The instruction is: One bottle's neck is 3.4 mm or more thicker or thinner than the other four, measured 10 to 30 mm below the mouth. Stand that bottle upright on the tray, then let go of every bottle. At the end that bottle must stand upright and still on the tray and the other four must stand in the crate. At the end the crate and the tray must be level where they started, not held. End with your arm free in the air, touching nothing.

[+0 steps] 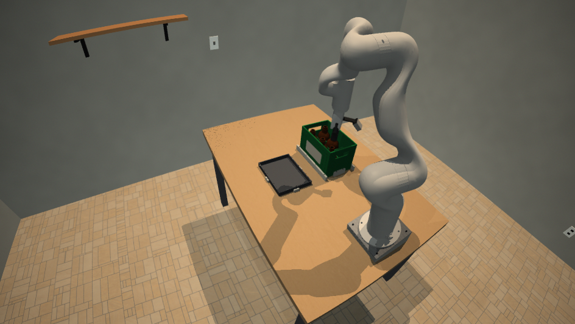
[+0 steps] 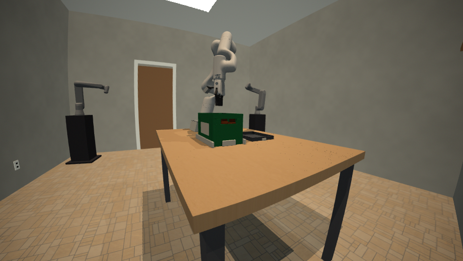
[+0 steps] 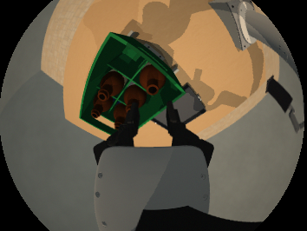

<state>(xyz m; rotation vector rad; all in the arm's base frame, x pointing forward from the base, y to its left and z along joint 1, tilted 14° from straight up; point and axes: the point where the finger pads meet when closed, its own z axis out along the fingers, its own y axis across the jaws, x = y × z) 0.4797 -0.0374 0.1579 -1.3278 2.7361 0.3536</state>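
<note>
My gripper is now 160 mm above the brown bottle. The rest, counted from my hand: black tray (240 mm to the left, 230 mm below, 40 mm ahead); then green crate (160 mm below, 90 mm ahead, 30 mm to the right).
</note>
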